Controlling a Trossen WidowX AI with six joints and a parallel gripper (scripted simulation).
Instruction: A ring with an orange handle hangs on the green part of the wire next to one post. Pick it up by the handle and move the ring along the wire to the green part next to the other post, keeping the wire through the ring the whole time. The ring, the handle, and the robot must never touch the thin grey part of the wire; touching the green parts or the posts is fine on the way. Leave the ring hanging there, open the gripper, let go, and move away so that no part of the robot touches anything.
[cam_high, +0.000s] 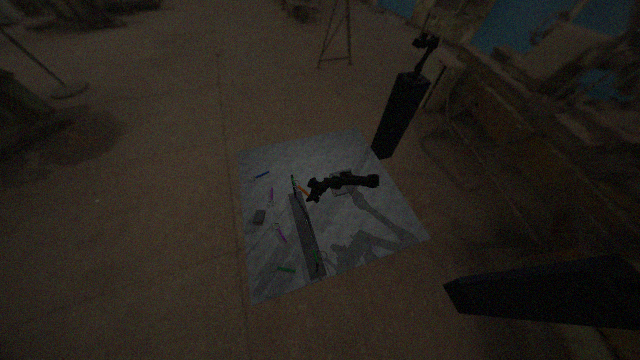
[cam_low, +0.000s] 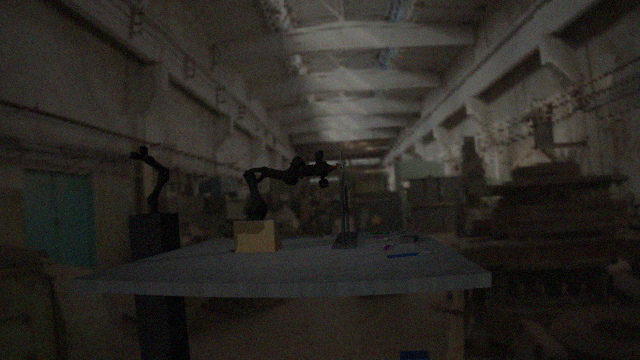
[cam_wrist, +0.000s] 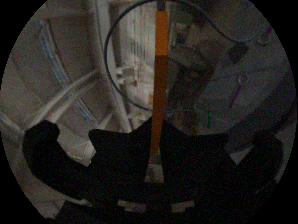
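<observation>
Now: the ring with orange handle 9 cm to the right of my gripper tip, 1 cm ahead of it and 1 cm above it. Also, from my gripper tip: grey block (37 cm below, 34 cm ahead, 16 cm to the right).
</observation>
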